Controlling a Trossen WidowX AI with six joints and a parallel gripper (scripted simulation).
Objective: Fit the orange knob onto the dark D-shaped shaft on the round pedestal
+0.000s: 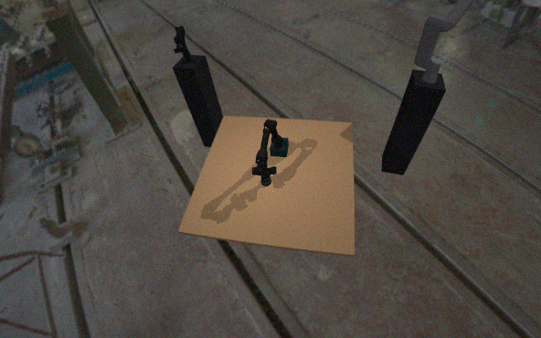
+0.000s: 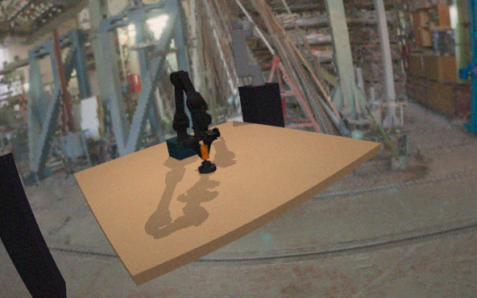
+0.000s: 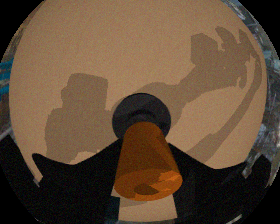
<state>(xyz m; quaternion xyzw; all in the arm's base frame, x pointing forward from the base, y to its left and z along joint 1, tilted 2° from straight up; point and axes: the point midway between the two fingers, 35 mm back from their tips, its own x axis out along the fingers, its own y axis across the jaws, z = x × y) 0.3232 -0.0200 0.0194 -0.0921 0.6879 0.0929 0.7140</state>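
Now: gripper tip 20 mm below the orange knob. The rest, counted from my gripper tip: pedestal (40 mm below).
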